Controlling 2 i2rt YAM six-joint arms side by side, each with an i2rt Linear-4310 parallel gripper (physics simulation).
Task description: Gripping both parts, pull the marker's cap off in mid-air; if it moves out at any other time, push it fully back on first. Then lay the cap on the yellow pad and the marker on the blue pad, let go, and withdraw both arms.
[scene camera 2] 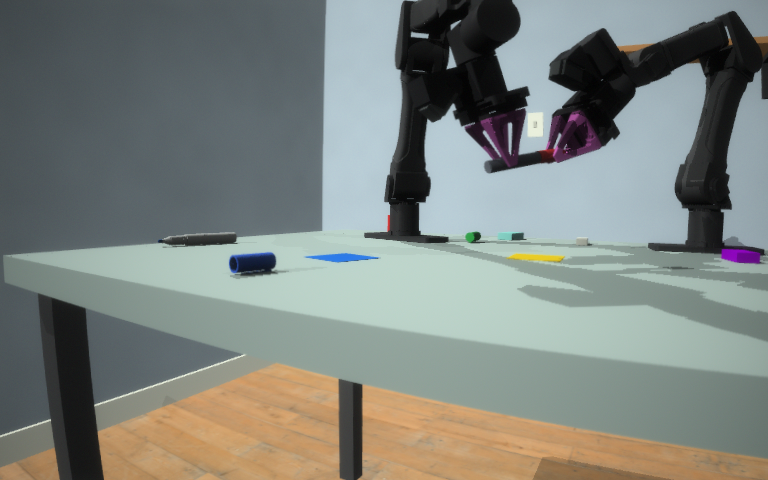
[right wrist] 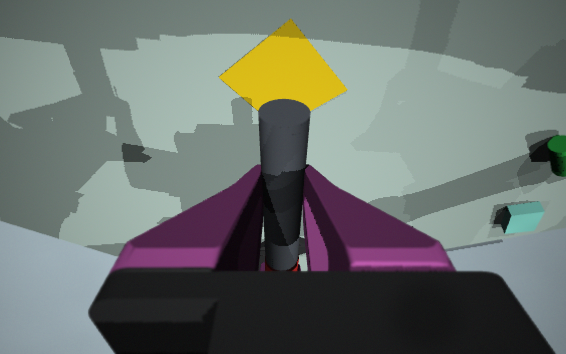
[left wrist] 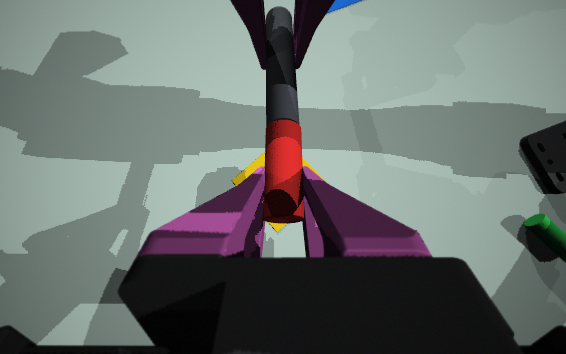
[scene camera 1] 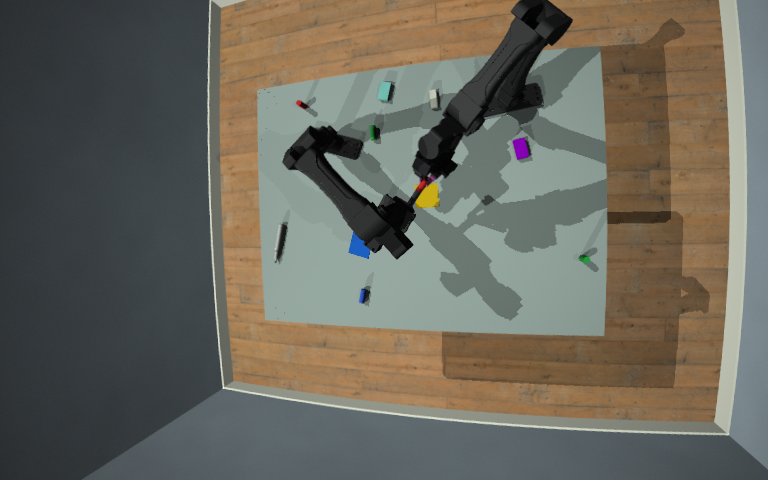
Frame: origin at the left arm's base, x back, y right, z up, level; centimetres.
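Seen in the pictures: left gripper, fingertip midpoint: (scene camera 2: 550, 159) (right wrist: 280, 267) (left wrist: 283, 176) (scene camera 1: 424, 183); right gripper, fingertip midpoint: (scene camera 2: 508, 167) (right wrist: 283, 176) (left wrist: 280, 63) (scene camera 1: 409, 206); left arm's base at its link origin: (scene camera 2: 704, 251) (scene camera 1: 507, 101); right arm's base at its link origin: (scene camera 2: 404, 239) (scene camera 1: 334, 143).
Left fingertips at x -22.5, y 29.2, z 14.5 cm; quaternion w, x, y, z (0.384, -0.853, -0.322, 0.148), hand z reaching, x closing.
Pixels of each thing's top centre, then the offset from my left fingertips to it.
- dark grey marker at its top centre: (right wrist: 280, 265) (left wrist: 281, 79) (scene camera 2: 525, 148) (scene camera 1: 413, 197) dx -3.2, dy +3.5, dz +1.4 cm
- yellow pad at its top centre: (right wrist: 283, 83) (left wrist: 280, 182) (scene camera 2: 536, 257) (scene camera 1: 426, 195) dx -2.1, dy +1.6, dz -14.5 cm
- blue pad at its top centre: (scene camera 2: 342, 257) (scene camera 1: 360, 245) dx -14.4, dy +27.3, dz -14.5 cm
- grey pen at its top centre: (scene camera 2: 197, 233) (scene camera 1: 277, 244) dx -8.5, dy +59.1, dz -12.6 cm
- blue hollow cylinder at its top centre: (scene camera 2: 252, 253) (scene camera 1: 362, 296) dx -31.9, dy +29.5, dz -12.5 cm
- green cylinder at its top centre: (left wrist: 564, 238) (scene camera 2: 473, 232) (scene camera 1: 372, 132) dx +22.5, dy +15.4, dz -12.5 cm
- teal block at its top centre: (right wrist: 523, 223) (scene camera 2: 511, 232) (scene camera 1: 384, 90) dx +35.6, dy +9.0, dz -13.0 cm
- white block at its top centre: (scene camera 2: 582, 238) (scene camera 1: 433, 98) dx +28.7, dy -6.5, dz -13.3 cm
- purple block at its top centre: (scene camera 2: 740, 251) (scene camera 1: 521, 148) dx +6.6, dy -30.1, dz -13.0 cm
- red cylinder at its top centre: (scene camera 1: 298, 102) dx +39.1, dy +39.3, dz -9.7 cm
The dark grey marker (scene camera 1: 415, 195) (scene camera 2: 529, 159) (left wrist: 281, 100) (right wrist: 284, 145) is in mid-air, nearly level. Its red cap (scene camera 1: 421, 185) (scene camera 2: 545, 155) (left wrist: 284, 160) (right wrist: 282, 268) is on its end in line with it, and no gap shows at the joint. My left gripper (scene camera 2: 555, 157) (left wrist: 283, 176) is shut on the cap. My right gripper (scene camera 2: 509, 163) (right wrist: 283, 176) is shut on the marker's barrel. The yellow pad (scene camera 1: 428, 196) (scene camera 2: 535, 257) (right wrist: 285, 65) lies below the held parts. The blue pad (scene camera 1: 358, 249) (scene camera 2: 341, 257) (left wrist: 345, 5) is partly hidden by the right arm in scene camera 1.
A grey pen (scene camera 1: 280, 242) (scene camera 2: 201, 238) and a blue hollow cylinder (scene camera 1: 363, 296) (scene camera 2: 252, 262) lie near the blue pad's side. A green cylinder (scene camera 1: 373, 133), a teal block (scene camera 1: 385, 91), a white block (scene camera 1: 433, 99), a purple block (scene camera 1: 521, 148) and a red cylinder (scene camera 1: 300, 104) are farther back.
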